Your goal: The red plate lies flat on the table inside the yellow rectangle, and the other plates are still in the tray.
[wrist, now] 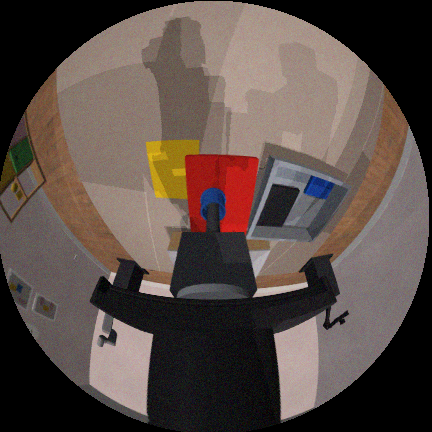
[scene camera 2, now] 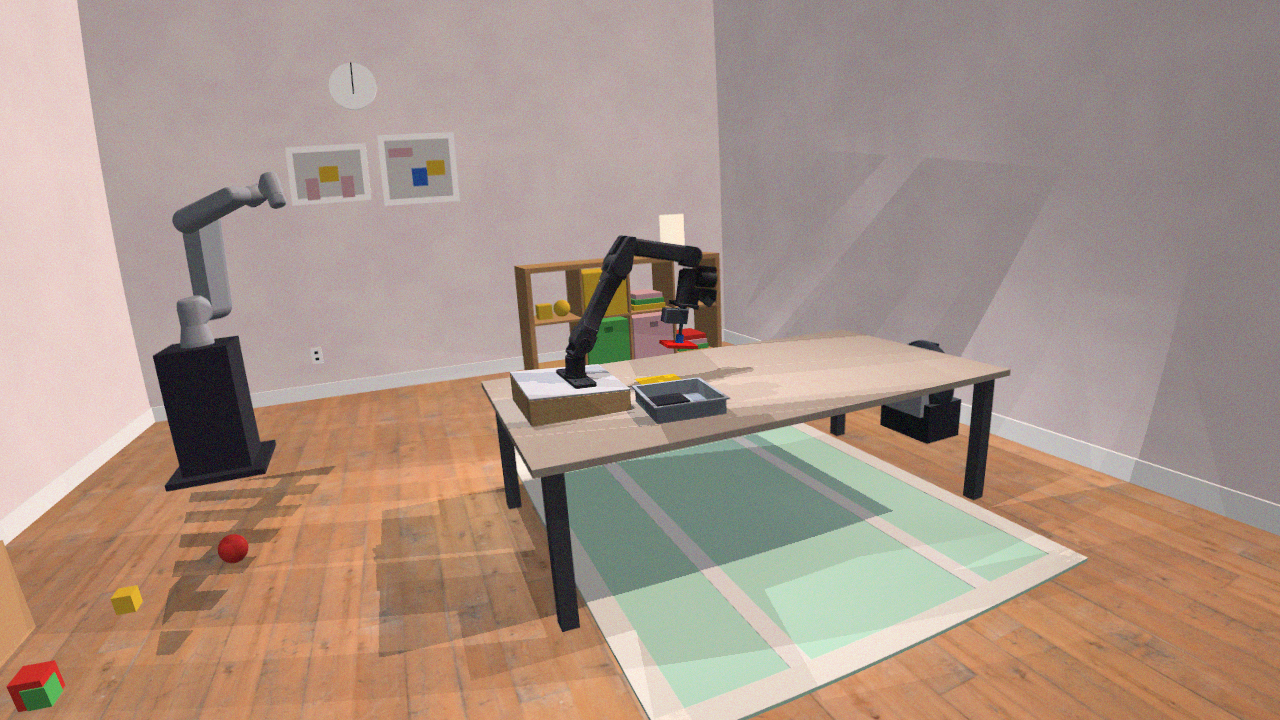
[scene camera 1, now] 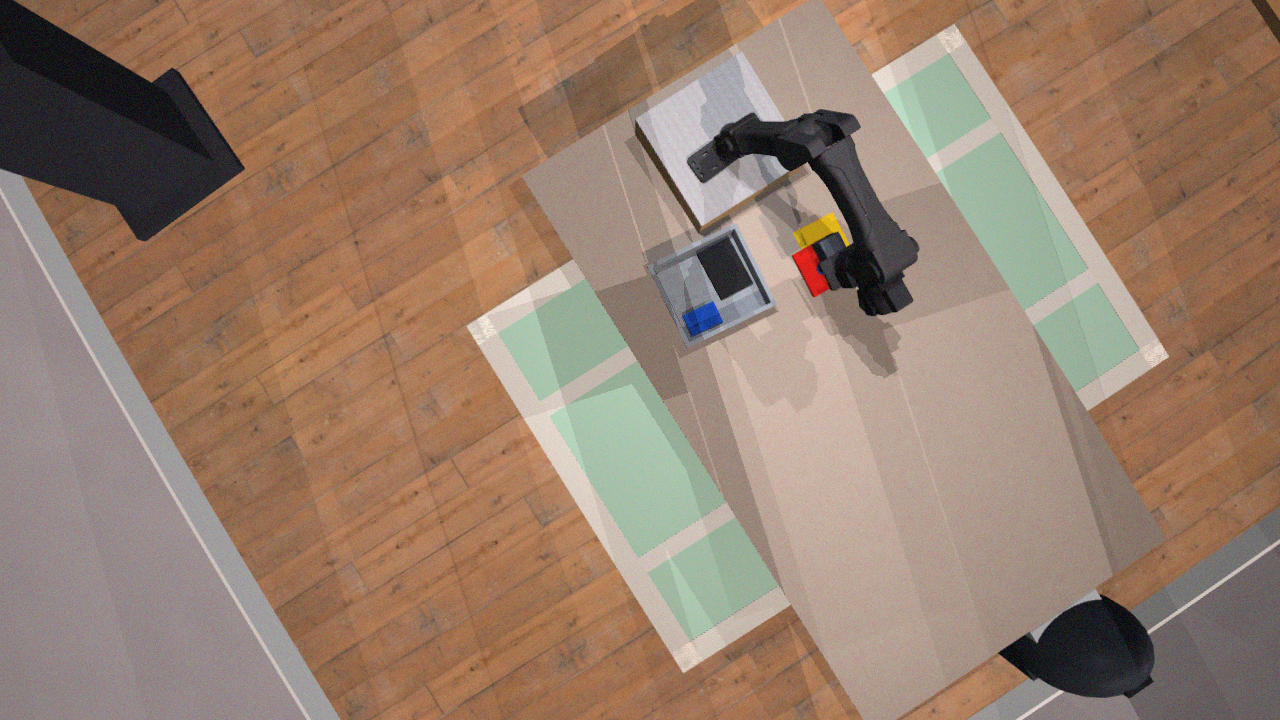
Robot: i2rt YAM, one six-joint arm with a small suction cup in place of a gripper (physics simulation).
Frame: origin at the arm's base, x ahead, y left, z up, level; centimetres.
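Seen in the pictures: hand at its tool point: [wrist: 212,194] [scene camera 2: 678,345]; arm's base at its link origin: [scene camera 2: 575,379] [scene camera 1: 727,148].
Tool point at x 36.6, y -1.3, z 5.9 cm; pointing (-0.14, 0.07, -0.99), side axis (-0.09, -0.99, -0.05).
Offsets run from my tool point to a thing's top centre. "*": to the spot under its first point. Level surfaces: height alone.
My suction cup [scene camera 2: 679,338] [wrist: 213,202] is shut on the red plate {dz +2.1, dx -0.5, dy -0.8 cm} [scene camera 1: 810,271] [scene camera 2: 670,343] [wrist: 240,182] and holds it roughly level in the air, above the table. The yellow rectangle {* dz -13.9, dx -8.0, dy +10.1 cm} [scene camera 1: 814,231] [scene camera 2: 656,378] [wrist: 167,175] lies on the table; in the wrist view the red plate overlaps its right edge. The arm hides part of the rectangle in scene camera 1. The grey tray {dz -8.9, dx -11.9, dy -20.7 cm} [scene camera 1: 755,267] [scene camera 2: 684,411] [wrist: 285,234] holds the black plate {dz -12.6, dx -13.6, dy -14.7 cm} [scene camera 1: 726,271] [scene camera 2: 669,399] [wrist: 279,205] and the blue plate {dz -12.7, dx -6.6, dy -26.7 cm} [scene camera 1: 702,317] [wrist: 319,187].
The arm's base stands on a white-topped block [scene camera 1: 666,125] [scene camera 2: 572,410] at one end of the table {dz -13.9 cm} [scene camera 1: 895,492] [scene camera 2: 805,367]. The tray stands close to this block. A shelf unit [scene camera 2: 524,313] stands behind the table. Arm shadows fall across the table top.
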